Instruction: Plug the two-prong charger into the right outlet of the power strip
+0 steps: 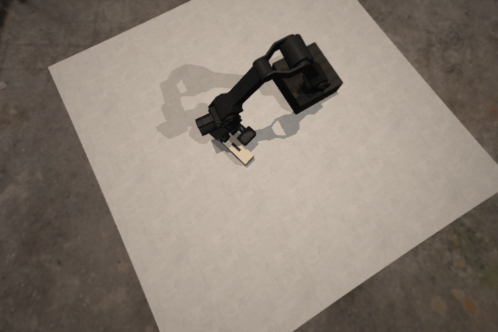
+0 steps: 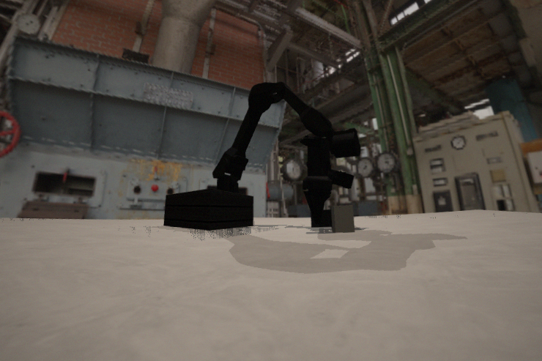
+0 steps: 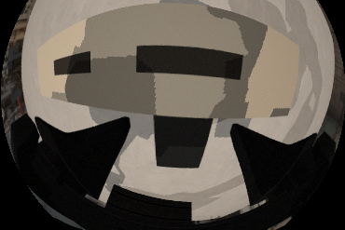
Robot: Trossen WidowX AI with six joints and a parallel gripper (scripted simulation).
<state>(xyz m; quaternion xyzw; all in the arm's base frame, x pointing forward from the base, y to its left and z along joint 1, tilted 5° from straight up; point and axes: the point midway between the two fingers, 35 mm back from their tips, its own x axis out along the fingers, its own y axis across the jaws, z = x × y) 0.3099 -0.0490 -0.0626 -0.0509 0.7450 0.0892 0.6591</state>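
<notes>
The black two-prong charger is 2 cm ahead of my gripper tip, 1 cm to the left of it and 1 cm above it.
</notes>
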